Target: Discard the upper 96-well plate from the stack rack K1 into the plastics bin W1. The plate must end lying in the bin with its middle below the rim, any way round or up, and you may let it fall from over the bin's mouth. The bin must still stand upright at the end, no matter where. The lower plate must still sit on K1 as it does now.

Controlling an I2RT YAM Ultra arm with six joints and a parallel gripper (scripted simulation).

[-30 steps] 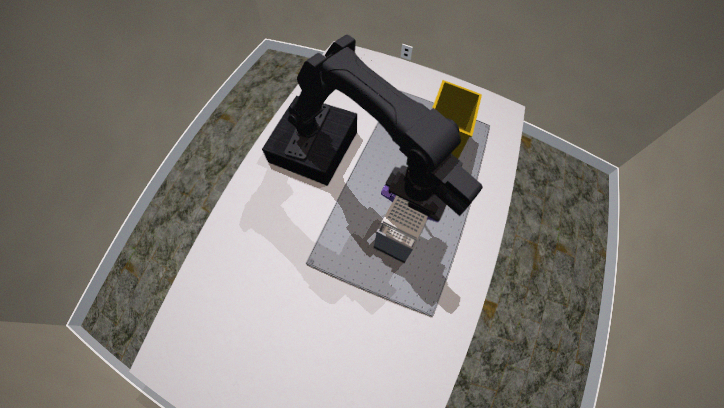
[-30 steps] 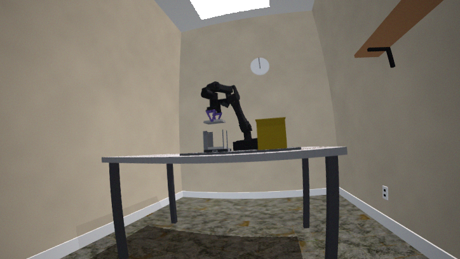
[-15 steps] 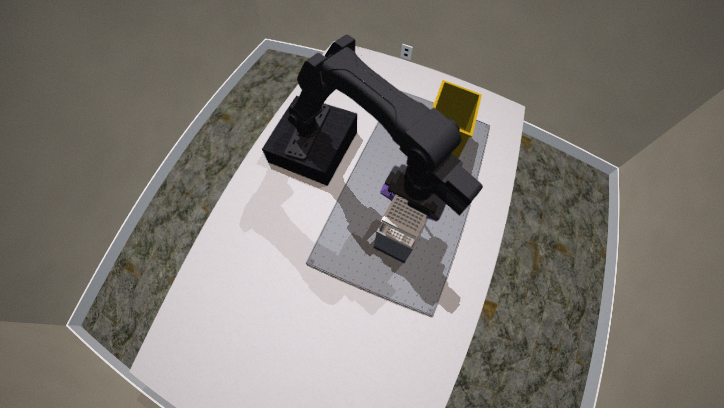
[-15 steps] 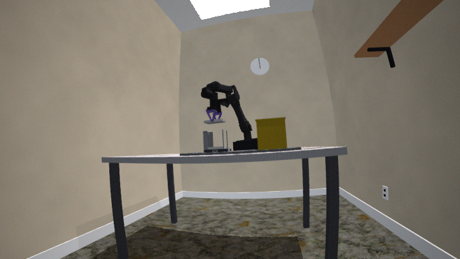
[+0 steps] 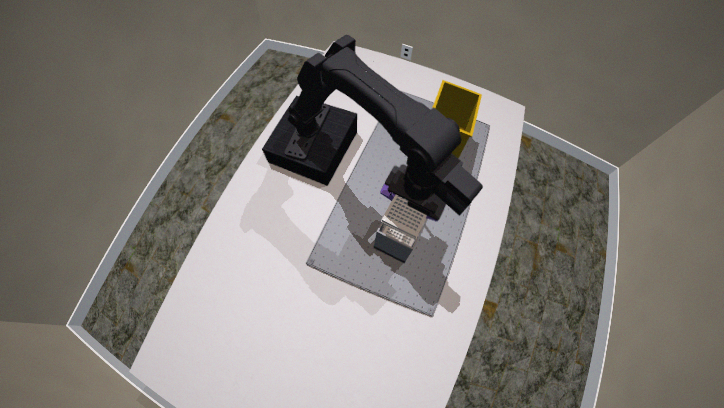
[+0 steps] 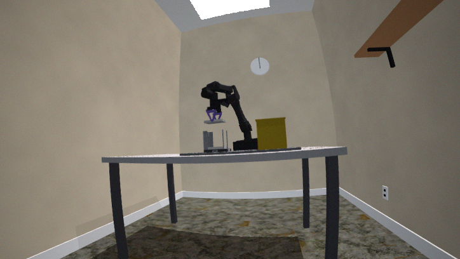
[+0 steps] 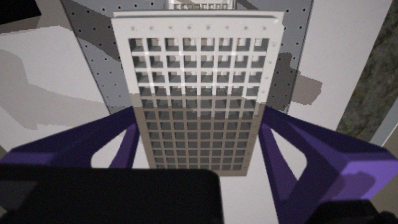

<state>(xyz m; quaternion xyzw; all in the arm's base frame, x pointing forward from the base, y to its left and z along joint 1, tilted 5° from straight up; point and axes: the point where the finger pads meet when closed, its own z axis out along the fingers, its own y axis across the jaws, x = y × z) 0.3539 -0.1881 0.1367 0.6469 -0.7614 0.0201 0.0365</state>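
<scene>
The yellow plastics bin W1 is 36 cm to the left of my hand, 12 cm below it and 5 cm ahead of it.
</scene>
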